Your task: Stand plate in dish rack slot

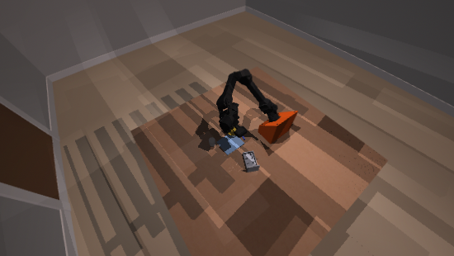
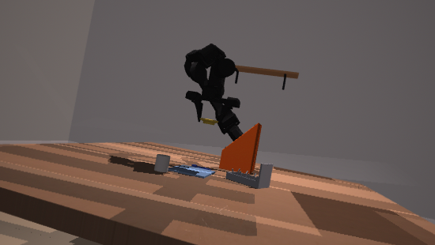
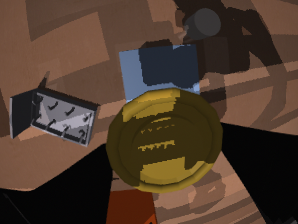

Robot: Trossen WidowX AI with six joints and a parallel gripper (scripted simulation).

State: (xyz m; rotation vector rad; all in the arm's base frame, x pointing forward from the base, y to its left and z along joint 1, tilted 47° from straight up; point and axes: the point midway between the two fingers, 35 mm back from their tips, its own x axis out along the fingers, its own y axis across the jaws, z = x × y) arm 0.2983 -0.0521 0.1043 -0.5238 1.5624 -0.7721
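Now: gripper tip 17 cm to the right of the grey dish rack and 15 cm above it. Round my gripper tip: blue mat 17 cm below, 3 cm to the right, 1 cm behind; then yellow plate 1 cm above; then blue spoon 17 cm below, 11 cm behind, 2 cm to the right.
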